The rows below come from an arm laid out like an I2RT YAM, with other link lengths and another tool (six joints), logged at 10 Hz.
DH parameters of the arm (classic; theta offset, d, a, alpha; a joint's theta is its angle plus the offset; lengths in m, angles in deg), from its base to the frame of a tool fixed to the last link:
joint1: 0 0.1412 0.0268 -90
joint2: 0 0 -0.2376 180
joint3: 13.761 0 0.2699 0
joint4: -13.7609 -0.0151 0.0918 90
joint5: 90 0.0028 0 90
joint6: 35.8 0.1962 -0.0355 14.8
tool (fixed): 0 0.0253 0 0
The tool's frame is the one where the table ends.
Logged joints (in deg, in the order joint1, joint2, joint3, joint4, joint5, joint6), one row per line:
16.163, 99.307, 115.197, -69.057, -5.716, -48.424
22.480, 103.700, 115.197, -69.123, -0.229, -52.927
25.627, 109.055, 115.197, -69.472, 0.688, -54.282
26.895, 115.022, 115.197, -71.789, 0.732, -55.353
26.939, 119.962, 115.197, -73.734, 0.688, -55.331
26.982, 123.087, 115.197, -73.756, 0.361, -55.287
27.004, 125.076, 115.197, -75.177, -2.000, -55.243
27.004, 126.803, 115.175, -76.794, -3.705, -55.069
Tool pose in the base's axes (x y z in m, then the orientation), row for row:
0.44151, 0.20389, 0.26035, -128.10, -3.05, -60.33
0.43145, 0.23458, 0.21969, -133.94, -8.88, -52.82
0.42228, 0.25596, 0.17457, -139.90, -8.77, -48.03
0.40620, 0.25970, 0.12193, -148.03, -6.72, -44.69
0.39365, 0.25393, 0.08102, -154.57, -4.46, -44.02
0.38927, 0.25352, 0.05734, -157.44, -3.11, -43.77
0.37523, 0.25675, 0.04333, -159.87, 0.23, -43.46
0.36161, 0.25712, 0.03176, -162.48, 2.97, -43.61
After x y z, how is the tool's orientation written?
As angles about the fixed x, y, z axes (roll, pitch, yaw), in degrees.
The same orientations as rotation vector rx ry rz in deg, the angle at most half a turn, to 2 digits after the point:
-115.31, 65.03, -35.42
-125.93, 57.44, -35.78
-132.87, 54.80, -31.40
-140.67, 55.08, -24.65
-146.06, 57.55, -18.94
-148.29, 58.64, -15.87
-149.45, 59.62, -10.27
-150.68, 60.98, -5.39

